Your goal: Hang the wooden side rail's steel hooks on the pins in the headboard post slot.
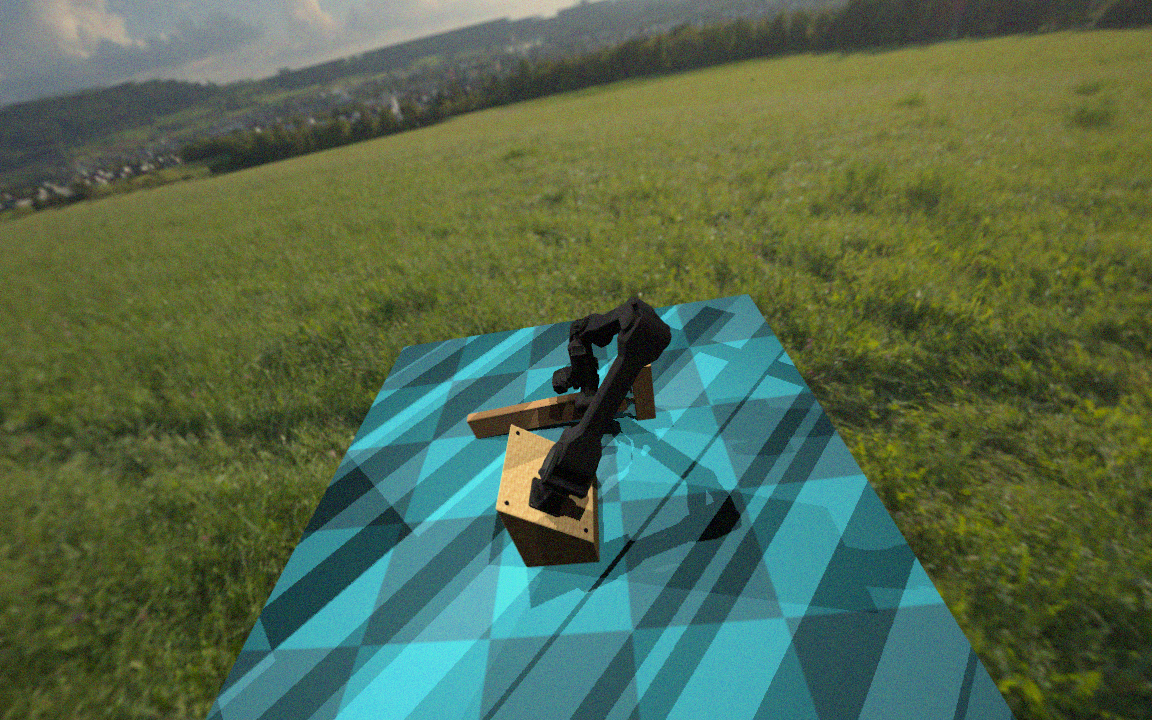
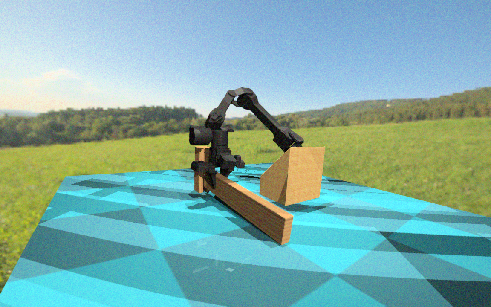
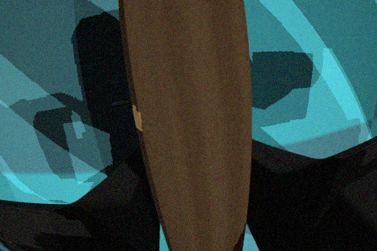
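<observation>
The headboard post is 130 mm to the right of my gripper tip, 40 mm above it and 10 mm ahead of it.
</observation>
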